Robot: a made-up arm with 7 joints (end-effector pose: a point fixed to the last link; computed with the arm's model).
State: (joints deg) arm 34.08 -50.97 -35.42 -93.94 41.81 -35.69 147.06
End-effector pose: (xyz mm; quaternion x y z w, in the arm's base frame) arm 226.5 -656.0 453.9 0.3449 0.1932 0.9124 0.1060
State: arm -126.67 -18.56 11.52 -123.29 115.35 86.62 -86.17
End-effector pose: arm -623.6 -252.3 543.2 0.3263 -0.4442 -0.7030 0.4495
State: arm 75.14 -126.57 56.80 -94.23 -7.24 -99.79 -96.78
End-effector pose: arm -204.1 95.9 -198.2 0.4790 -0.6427 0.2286 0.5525
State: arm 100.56 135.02 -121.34 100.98 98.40 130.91 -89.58
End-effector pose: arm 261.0 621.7 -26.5 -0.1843 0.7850 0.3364 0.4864
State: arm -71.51 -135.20 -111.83 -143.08 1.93 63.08 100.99
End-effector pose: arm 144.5 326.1 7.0 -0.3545 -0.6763 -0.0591 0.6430
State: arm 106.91 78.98 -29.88 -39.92 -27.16 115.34 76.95
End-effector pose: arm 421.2 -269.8 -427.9 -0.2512 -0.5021 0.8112 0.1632
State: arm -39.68 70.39 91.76 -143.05 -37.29 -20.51 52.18
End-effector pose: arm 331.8 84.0 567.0 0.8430 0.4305 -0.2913 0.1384
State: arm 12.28 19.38 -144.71 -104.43 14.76 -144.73 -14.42
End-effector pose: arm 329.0 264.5 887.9 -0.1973 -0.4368 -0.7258 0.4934
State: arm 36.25 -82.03 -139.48 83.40 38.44 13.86 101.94
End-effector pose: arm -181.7 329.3 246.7 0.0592 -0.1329 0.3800 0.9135
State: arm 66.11 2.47 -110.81 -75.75 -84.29 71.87 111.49
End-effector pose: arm 136.7 20.1 74.5 -0.8440 0.2997 0.0302 0.4438
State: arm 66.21 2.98 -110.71 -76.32 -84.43 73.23 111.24
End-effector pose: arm 133.3 25.9 76.4 -0.8413 0.2975 0.0444 0.4492
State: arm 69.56 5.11 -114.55 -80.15 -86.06 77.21 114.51
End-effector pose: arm 138.2 43.2 69.4 -0.8449 0.3009 0.0826 0.4345
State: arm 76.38 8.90 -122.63 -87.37 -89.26 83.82 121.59
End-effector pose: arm 153.3 75.3 36.6 -0.8503 0.3112 0.1339 0.4028
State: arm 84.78 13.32 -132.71 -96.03 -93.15 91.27 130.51
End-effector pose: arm 168.9 109.4 -32.5 -0.8558 0.3225 0.1704 0.3667
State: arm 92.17 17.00 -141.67 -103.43 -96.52 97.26 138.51
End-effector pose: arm 175.4 126.4 -113.5 -0.8655 0.3255 0.1809 0.3350
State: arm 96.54 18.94 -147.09 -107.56 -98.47 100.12 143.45
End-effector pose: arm 176.9 125.1 -166.4 -0.8765 0.3210 0.1770 0.3121
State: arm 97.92 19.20 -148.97 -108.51 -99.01 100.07 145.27
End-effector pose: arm 179.3 116.7 -181.8 -0.8844 0.3166 0.1708 0.2975
